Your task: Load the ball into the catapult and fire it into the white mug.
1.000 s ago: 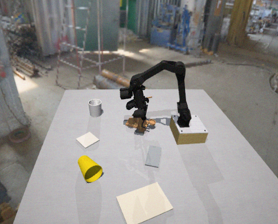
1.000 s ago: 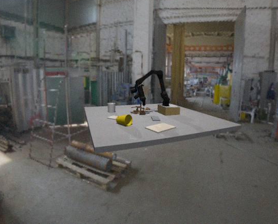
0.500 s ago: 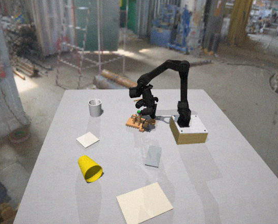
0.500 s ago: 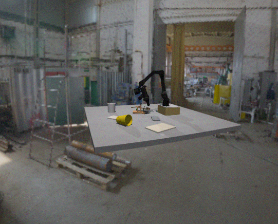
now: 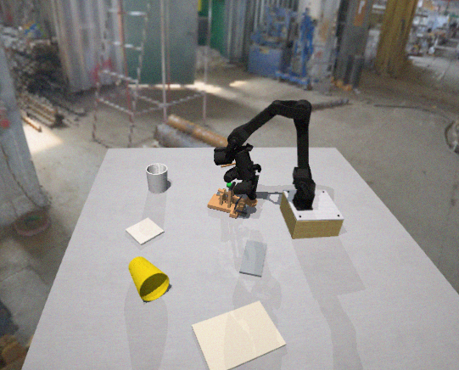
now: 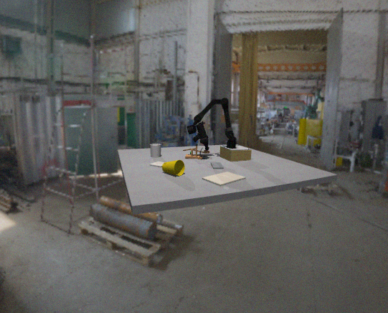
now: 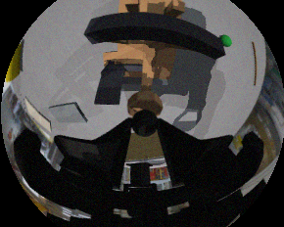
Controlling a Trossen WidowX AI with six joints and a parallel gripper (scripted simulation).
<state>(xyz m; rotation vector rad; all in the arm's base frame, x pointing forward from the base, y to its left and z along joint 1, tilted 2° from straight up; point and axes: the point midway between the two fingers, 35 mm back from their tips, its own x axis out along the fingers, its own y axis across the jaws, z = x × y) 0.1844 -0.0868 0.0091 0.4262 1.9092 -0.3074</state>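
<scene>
Right now the black ball is 1 cm above my gripper tip. Also, from my gripper tip: green dot (18 cm to the right, 7 cm ahead, 6 cm below); then wooden catapult (6 cm ahead, 2 cm below, 1 cm to the right); then grey tile (25 cm to the left, 7 cm below, 4 cm ahead).
</scene>
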